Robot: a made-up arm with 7 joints. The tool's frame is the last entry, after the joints.
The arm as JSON. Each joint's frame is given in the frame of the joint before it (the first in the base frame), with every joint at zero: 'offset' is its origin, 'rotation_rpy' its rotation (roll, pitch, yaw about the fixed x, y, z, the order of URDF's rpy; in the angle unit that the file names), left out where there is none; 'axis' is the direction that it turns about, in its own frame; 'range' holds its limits. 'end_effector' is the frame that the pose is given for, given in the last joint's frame.
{
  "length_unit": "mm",
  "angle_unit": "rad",
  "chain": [
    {
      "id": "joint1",
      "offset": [
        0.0,
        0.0,
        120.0
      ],
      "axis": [
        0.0,
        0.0,
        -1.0
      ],
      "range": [
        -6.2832,
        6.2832
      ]
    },
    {
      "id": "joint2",
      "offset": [
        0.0,
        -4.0,
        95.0
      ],
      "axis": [
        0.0,
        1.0,
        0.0
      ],
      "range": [
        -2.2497,
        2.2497
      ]
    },
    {
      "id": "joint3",
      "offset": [
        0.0,
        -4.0,
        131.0
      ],
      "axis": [
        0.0,
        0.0,
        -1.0
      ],
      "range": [
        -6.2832,
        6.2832
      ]
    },
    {
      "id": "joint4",
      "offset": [
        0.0,
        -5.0,
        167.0
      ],
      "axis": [
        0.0,
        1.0,
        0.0
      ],
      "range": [
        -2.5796,
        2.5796
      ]
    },
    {
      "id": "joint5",
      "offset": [
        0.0,
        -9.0,
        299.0
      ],
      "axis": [
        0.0,
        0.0,
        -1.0
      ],
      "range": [
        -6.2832,
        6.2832
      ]
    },
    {
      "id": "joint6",
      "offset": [
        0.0,
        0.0,
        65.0
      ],
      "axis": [
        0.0,
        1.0,
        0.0
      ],
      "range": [
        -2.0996,
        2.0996
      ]
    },
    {
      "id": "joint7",
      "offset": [
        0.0,
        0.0,
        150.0
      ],
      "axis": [
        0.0,
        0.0,
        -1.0
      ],
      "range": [
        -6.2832,
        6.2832
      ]
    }
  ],
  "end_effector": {
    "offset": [
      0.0,
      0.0,
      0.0
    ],
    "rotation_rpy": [
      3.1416,
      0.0,
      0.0
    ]
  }
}
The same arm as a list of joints. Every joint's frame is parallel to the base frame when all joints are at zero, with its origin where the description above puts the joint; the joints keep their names.
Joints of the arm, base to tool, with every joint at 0 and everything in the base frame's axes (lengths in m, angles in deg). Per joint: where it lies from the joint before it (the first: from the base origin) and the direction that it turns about. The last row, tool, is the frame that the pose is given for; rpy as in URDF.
joint1: xyz 0 0 0.12 axis -z
joint2: xyz 0 -0.004 0.095 axis +y
joint3: xyz 0 -0.004 0.131 axis -z
joint4: xyz 0 -0.005 0.167 axis +y
joint5: xyz 0 -0.009 0.299 axis -z
joint6: xyz 0 0 0.065 axis +y
joint7: xyz 0 0 0.15 axis -z
tool: xyz 0 0 0 rpy -180 0 0
Joint limits (deg, base to tool): -360..360 -128.9..128.9 -360..360 -147.8..147.8 -360..360 -120.3..120.3 -360..360

